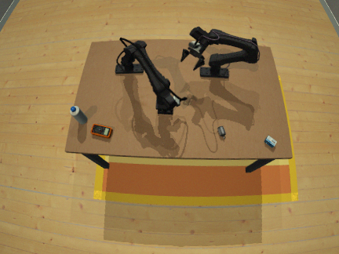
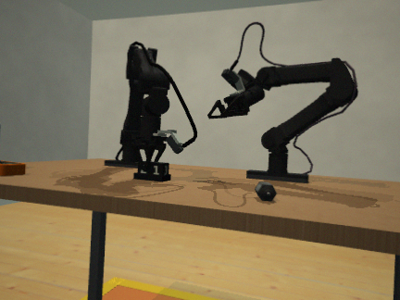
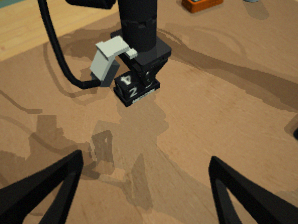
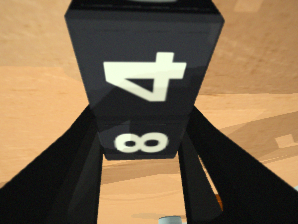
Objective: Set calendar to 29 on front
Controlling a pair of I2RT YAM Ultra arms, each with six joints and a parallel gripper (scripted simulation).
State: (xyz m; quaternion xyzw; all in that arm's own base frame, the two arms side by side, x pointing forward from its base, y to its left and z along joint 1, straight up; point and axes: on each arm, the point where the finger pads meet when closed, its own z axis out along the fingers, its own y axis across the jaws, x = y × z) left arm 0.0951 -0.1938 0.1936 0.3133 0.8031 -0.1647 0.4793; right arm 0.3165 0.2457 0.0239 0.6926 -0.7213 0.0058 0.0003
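Right now my right hand is 20 mm to the right of the black calendar tray and 20 mm above it.
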